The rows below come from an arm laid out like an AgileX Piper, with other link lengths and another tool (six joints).
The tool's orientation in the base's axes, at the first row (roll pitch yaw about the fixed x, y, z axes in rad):
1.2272, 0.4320, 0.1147
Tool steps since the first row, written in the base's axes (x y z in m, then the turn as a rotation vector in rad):
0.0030, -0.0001, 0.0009, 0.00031, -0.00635, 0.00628
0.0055, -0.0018, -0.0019, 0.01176, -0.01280, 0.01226
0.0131, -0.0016, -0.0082, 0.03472, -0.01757, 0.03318
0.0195, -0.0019, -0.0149, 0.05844, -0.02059, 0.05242
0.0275, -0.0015, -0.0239, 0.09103, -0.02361, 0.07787
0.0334, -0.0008, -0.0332, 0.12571, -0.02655, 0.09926
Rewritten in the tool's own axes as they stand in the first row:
0.0023, 0.0018, 0.0011, -0.00301, 0.00307, 0.00784
0.0056, -0.0004, 0.0024, 0.00415, 0.00977, 0.01843
0.0151, -0.0030, 0.0022, 0.01560, 0.03396, 0.03491
0.0236, -0.0066, 0.0020, 0.02863, 0.05764, 0.04945
0.0347, -0.0113, 0.0009, 0.04707, 0.08976, 0.06809
0.0439, -0.0169, -0.0011, 0.06909, 0.11917, 0.08593

